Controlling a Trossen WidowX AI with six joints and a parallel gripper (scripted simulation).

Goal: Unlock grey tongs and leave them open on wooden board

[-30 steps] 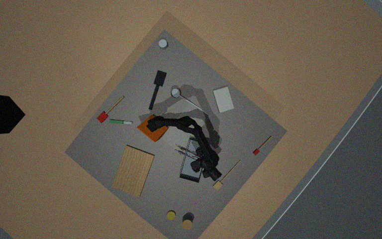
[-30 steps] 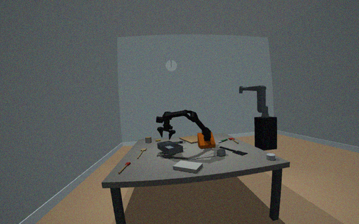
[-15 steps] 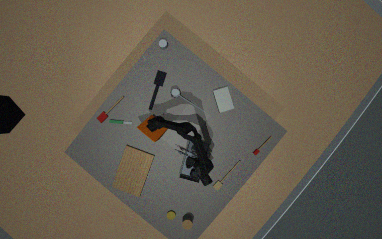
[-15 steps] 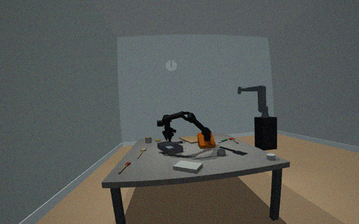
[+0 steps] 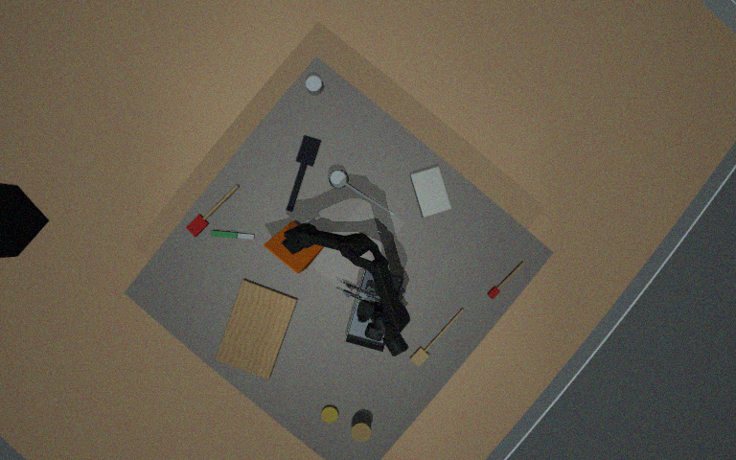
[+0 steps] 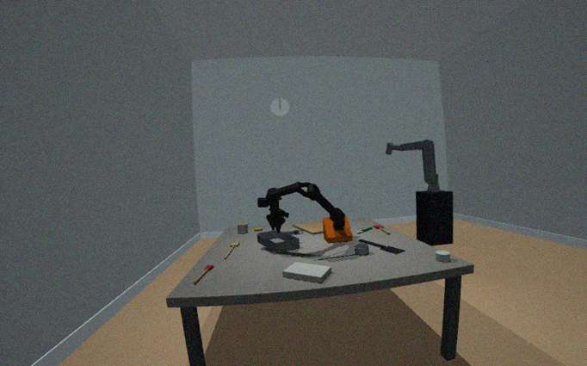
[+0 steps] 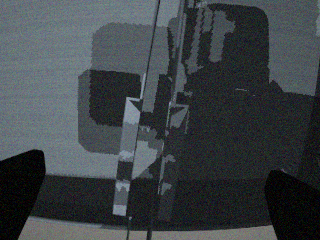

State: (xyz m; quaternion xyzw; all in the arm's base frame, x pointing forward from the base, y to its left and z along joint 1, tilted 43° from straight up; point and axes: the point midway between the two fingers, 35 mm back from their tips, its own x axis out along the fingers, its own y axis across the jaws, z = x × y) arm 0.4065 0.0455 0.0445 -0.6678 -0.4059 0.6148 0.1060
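Now: the roasting tin 6 cm below my gripper tip and 3 cm to the right of it. From my gripper tip the other things lie so: yellow lock piece (8 cm behind, 3 cm to the right, 2 cm below); wooden board (45 cm to the right, 28 cm behind, 8 cm below); white block (47 cm to the left, 17 cm behind, 8 cm below).
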